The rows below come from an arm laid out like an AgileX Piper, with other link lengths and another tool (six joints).
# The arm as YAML. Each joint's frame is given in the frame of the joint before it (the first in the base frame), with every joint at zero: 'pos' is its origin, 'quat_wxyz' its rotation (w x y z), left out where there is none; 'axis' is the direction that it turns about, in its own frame. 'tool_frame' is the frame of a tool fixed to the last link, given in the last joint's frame.
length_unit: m
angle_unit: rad
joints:
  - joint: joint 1
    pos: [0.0, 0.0, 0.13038]
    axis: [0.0, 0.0, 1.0]
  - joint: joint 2
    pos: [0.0, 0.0, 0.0]
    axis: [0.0, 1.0, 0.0]
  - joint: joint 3
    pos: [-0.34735, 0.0, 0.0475]
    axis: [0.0, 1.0, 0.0]
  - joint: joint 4
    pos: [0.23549, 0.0, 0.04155]
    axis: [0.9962, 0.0, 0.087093]
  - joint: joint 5
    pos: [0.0, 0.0, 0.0]
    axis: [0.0, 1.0, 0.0]
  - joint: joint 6
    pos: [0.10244, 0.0, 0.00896]
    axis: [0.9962, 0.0, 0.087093]
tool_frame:
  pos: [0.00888, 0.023, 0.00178]
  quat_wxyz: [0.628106, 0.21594, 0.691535, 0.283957]
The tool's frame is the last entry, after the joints.
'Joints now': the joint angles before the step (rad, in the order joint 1, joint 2, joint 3, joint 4, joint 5, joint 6). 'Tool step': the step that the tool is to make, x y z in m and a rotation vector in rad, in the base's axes. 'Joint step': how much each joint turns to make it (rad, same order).
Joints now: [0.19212 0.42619 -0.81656 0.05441 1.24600 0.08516]
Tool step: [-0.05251 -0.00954 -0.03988 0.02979 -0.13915 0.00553]
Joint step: [0.00000 -0.26532 0.09700 0.00577 0.02618 -0.00184]
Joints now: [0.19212 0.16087 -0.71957 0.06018 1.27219 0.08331]
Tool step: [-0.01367 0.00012 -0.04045 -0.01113 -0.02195 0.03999]
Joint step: [0.00000 -0.13147 0.11404 0.02495 0.00099 -0.04286]
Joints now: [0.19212 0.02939 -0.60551 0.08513 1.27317 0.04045]
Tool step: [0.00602 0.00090 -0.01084 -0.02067 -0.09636 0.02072]
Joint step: [0.00000 -0.04071 0.06324 -0.00001 -0.10938 -0.05264]
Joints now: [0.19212 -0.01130 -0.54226 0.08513 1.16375 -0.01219]
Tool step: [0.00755 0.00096 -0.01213 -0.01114 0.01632 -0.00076]
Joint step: [0.00001 -0.00001 0.05554 -0.00368 -0.03693 -0.00765]
